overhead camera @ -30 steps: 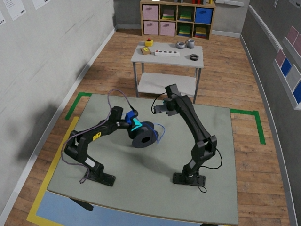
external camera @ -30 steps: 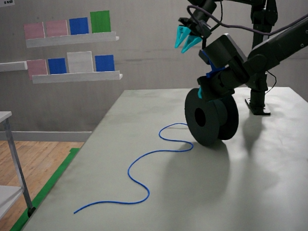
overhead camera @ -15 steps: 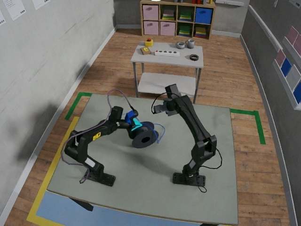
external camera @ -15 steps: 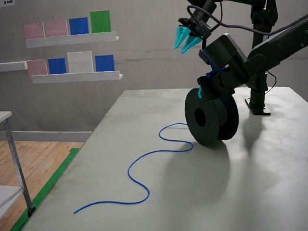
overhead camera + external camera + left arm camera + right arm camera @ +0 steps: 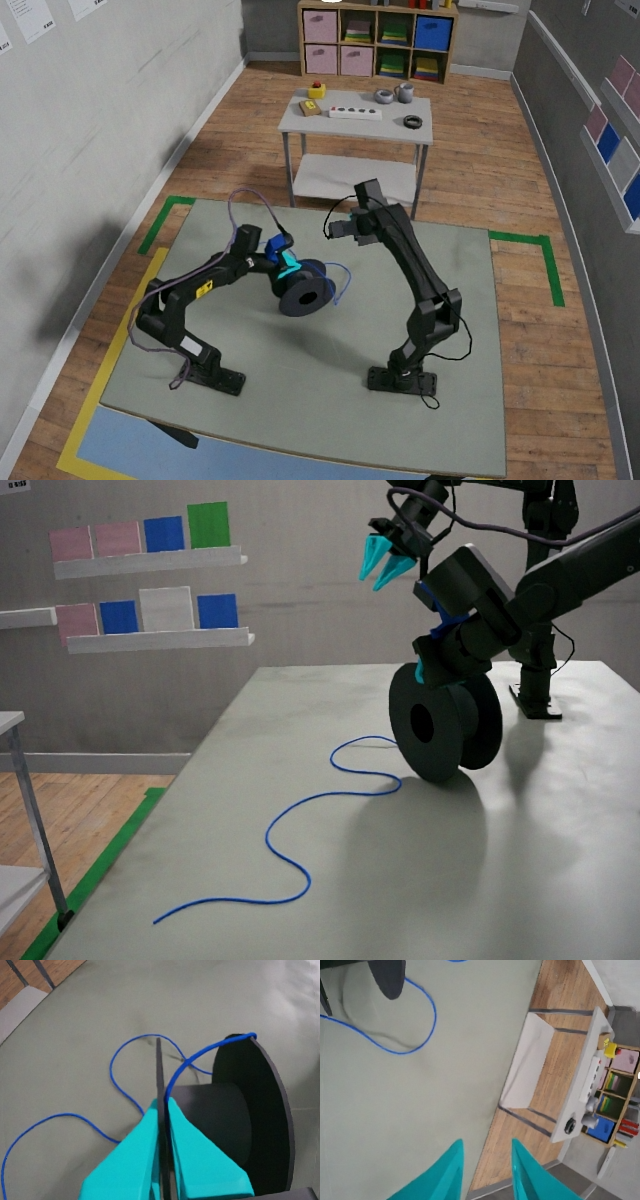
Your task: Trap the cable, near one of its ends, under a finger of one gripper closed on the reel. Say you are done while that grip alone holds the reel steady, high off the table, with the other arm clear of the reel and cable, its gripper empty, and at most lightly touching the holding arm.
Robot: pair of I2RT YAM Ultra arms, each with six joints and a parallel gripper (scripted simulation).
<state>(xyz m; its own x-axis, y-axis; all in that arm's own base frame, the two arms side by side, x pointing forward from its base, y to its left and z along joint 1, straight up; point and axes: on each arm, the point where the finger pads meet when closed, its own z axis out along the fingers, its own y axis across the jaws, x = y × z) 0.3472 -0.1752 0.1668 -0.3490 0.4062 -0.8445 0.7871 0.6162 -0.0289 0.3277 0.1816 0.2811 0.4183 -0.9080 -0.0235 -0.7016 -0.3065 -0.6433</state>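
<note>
My left gripper is now 3 cm past the dark reel, 1 cm to the left of it and 7 cm above it.
</note>
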